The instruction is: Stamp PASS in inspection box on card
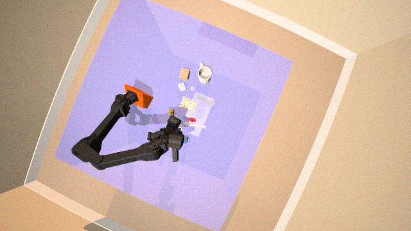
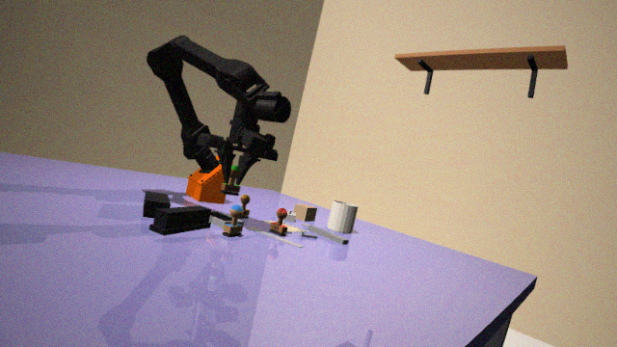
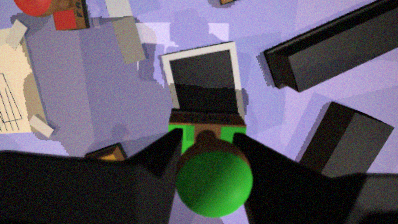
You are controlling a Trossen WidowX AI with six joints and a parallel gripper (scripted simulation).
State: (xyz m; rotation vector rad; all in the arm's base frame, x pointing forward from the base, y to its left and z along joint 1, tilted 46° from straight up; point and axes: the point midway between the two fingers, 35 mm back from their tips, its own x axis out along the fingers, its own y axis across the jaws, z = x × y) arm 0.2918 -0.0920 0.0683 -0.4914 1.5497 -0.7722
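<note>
My gripper tip is 20 mm short of the card, 190 mm to the right of it and 100 mm above it. From my gripper tip the other things lie so: ink pad (10 mm to the right, 90 mm below); blue stamp (90 mm ahead, 40 mm to the right, 80 mm below); green stamp (right at my gripper tip).
</note>
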